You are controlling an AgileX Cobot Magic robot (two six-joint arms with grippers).
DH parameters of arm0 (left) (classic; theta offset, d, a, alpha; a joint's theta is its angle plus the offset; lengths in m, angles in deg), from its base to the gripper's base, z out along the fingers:
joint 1: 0 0.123 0 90
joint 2: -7.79 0 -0.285 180
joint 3: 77.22 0 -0.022 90
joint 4: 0 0.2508 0 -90
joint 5: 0 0 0.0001 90
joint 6: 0 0.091 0 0
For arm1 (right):
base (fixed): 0 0 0 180
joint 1: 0 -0.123 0 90
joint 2: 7.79 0 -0.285 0
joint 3: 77.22 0 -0.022 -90
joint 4: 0 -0.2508 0 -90
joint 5: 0 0 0.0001 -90
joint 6: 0 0.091 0 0
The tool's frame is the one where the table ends.
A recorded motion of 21 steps. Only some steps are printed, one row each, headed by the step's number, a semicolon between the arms.
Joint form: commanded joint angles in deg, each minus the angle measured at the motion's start. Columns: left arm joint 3, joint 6, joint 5, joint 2, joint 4, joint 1; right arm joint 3, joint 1, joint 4, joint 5, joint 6, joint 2.
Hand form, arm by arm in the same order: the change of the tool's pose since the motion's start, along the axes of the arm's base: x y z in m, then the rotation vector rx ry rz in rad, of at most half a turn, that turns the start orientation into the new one. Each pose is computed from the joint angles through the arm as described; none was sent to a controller.
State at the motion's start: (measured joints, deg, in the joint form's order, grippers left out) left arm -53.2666 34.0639 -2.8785 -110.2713 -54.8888 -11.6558; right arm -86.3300 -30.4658 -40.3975 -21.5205 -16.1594 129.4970
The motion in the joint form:
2: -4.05 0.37 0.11 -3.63 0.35 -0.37; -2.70 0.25 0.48 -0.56 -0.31 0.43
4: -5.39 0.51 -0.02 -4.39 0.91 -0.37; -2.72 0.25 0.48 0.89 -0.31 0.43
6: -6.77 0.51 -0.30 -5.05 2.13 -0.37; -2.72 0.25 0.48 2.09 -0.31 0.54
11: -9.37 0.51 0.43 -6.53 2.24 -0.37; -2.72 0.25 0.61 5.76 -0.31 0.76
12: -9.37 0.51 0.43 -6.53 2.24 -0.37; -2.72 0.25 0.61 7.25 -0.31 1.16
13: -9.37 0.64 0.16 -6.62 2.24 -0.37; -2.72 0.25 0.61 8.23 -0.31 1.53
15: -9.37 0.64 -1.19 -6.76 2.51 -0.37; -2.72 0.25 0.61 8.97 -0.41 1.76
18: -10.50 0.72 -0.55 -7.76 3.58 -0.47; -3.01 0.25 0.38 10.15 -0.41 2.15
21: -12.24 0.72 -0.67 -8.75 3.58 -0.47; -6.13 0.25 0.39 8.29 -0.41 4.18
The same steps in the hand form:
2: 0.0166 -0.0061 -0.0074 0.0053 -0.0072 -0.0172; 0.0086 0.0030 0.0085 0.0117 -0.0319 0.0100
4: 0.0223 -0.0072 -0.0069 0.0120 -0.0202 -0.0255; 0.0108 0.0027 0.0094 0.0131 -0.0538 -0.0031
6: 0.0284 -0.0082 -0.0055 0.0250 -0.0387 -0.0395; 0.0125 0.0023 0.0092 0.0132 -0.0701 -0.0139
11: 0.0384 -0.0112 -0.0054 0.0162 -0.0492 -0.0472; 0.0176 0.0012 0.0097 0.0127 -0.1226 -0.0454
12: 0.0384 -0.0112 -0.0054 0.0162 -0.0492 -0.0472; 0.0197 0.0007 0.0074 0.0103 -0.1389 -0.0585
13: 0.0386 -0.0109 -0.0058 0.0203 -0.0512 -0.0465; 0.0209 0.0003 0.0049 0.0077 -0.1481 -0.0671
15: 0.0399 -0.0095 -0.0059 0.0353 -0.0660 -0.0381; 0.0219 0.0000 0.0035 0.0053 -0.1566 -0.0722
18: 0.0437 -0.0119 -0.0086 0.0418 -0.0630 -0.0611; 0.0243 0.0001 0.0025 0.0078 -0.1711 -0.0853
21: 0.0508 -0.0133 -0.0082 0.0404 -0.0773 -0.0597; 0.0306 0.0059 -0.0015 0.0164 -0.1594 -0.0692

